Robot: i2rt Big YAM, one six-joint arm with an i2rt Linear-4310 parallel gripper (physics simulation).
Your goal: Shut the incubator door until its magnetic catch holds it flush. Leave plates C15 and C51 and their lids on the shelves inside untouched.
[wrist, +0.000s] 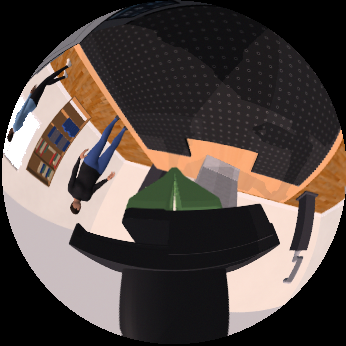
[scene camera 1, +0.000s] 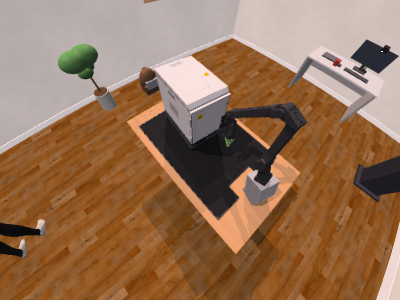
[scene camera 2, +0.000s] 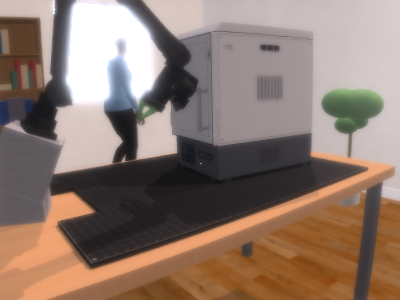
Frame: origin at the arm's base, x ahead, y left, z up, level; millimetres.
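Seen in the pictures: gripper, fingertip midpoint: [wrist: 173, 172] [scene camera 1: 227, 146] [scene camera 2: 138, 119]; arm's base, origin of the base link: [scene camera 1: 263, 177] [scene camera 2: 37, 131].
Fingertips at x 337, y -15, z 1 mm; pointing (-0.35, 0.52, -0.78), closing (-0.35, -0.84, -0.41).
Observation:
Offsets run from my fingertips to a thing's top centre. "spot": to the spot under its first point. Level surfaces: height alone.
The white incubator @[452 mm ahead, 64 mm right, 317 mm up] [scene camera 1: 187, 75] [scene camera 2: 262, 110] stands upright on its dark base. Its door @[spot: 210 mm ahead, 25 mm right, 116 mm up] [scene camera 1: 210, 119] [scene camera 2: 199, 65] lies close against the front; whether it is fully flush cannot be told. The door's upright handle @[spot: 155 mm ahead, 147 mm right, 2 mm up] [scene camera 2: 201, 117] shows in scene camera 2. My gripper [scene camera 1: 229, 142] [scene camera 2: 141, 119] [wrist: 173, 172] is shut and empty, its green fingers together. They point down and away from the door, while the black wrist housing is right at the door's face and hides part of it. Contact cannot be told. Plates C15 and C51 and their lids do not show.
The black perforated mat @[233 mm down] [scene camera 1: 200, 175] [scene camera 2: 165, 205] [wrist: 210, 65] lies under the incubator on the wooden table [scene camera 1: 237, 237] [scene camera 2: 382, 171]. The arm's grey base block [scene camera 1: 261, 190] [scene camera 2: 25, 175] [wrist: 220, 185] stands at the table's near end, opposite the incubator.

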